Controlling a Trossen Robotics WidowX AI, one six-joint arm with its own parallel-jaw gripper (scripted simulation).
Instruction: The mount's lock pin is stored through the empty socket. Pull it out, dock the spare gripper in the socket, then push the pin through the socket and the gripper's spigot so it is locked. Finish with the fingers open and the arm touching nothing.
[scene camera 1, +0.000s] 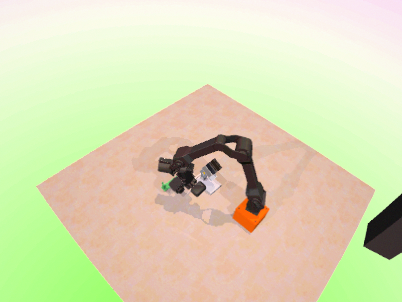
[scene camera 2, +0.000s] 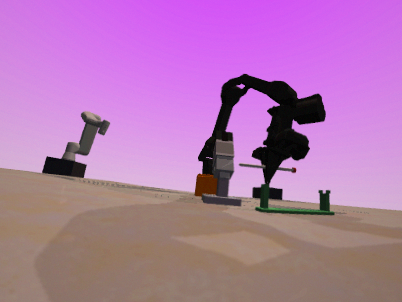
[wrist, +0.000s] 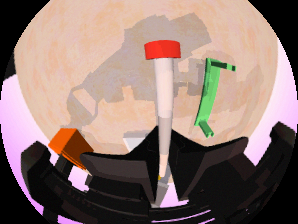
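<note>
Green rack (wrist: 212, 67) visible. Lock pin (wrist: 162, 52) held by my gripper (scene camera 2: 267, 180).
</note>
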